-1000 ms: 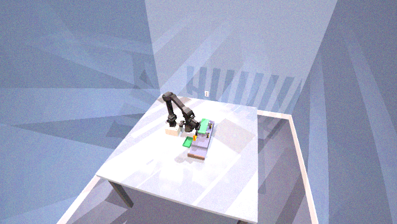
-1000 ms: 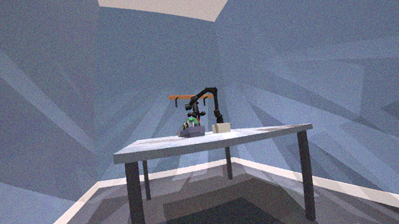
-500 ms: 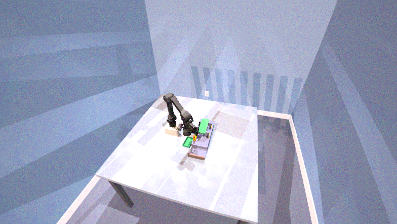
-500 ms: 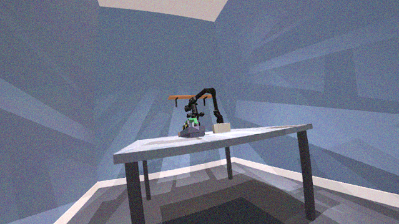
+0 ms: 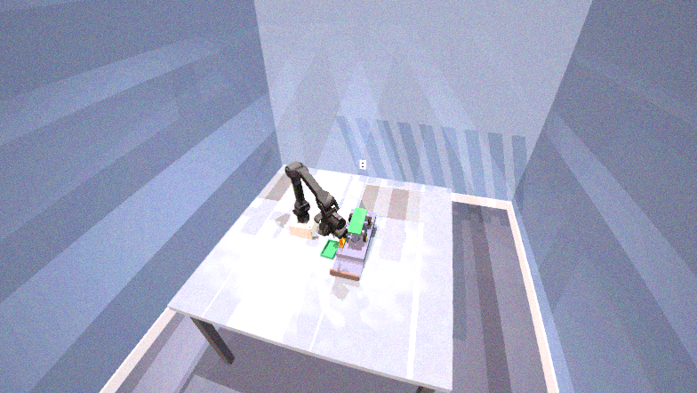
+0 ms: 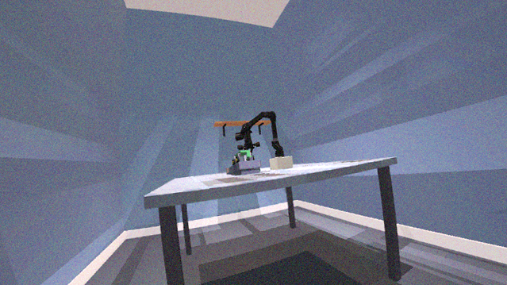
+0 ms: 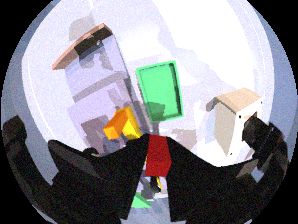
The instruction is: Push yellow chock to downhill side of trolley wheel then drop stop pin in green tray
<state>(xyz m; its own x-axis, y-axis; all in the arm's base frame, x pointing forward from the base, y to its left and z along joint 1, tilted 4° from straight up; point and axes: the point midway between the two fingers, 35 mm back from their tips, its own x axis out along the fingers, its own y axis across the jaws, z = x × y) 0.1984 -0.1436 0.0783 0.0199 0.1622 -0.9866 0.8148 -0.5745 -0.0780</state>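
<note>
Now: gripper tip right at the red-headed stop pin. Also, from my gripper tip: green-topped trolley 12 cm ahead, 10 cm to the left, 2 cm below; yellow chock 5 cm below, 5 cm ahead, 1 cm to the left; grey ramp 12 cm ahead, 9 cm to the left, 9 cm below.
</note>
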